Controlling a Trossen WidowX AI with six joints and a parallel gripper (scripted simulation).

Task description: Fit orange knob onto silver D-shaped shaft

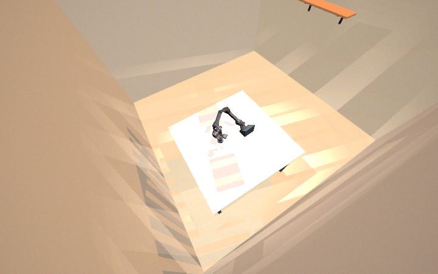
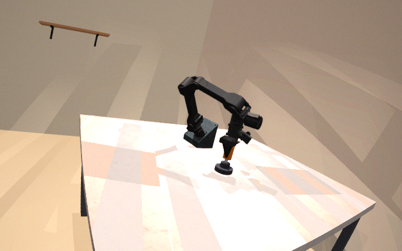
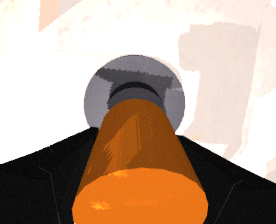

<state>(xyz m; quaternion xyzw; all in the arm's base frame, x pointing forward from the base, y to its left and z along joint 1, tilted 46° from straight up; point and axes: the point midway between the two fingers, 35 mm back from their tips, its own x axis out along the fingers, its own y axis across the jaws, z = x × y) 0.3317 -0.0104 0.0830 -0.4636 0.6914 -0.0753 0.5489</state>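
Right now my gripper tip is 30 mm below the orange knob. Round my gripper tip: round pedestal: 40 mm below.
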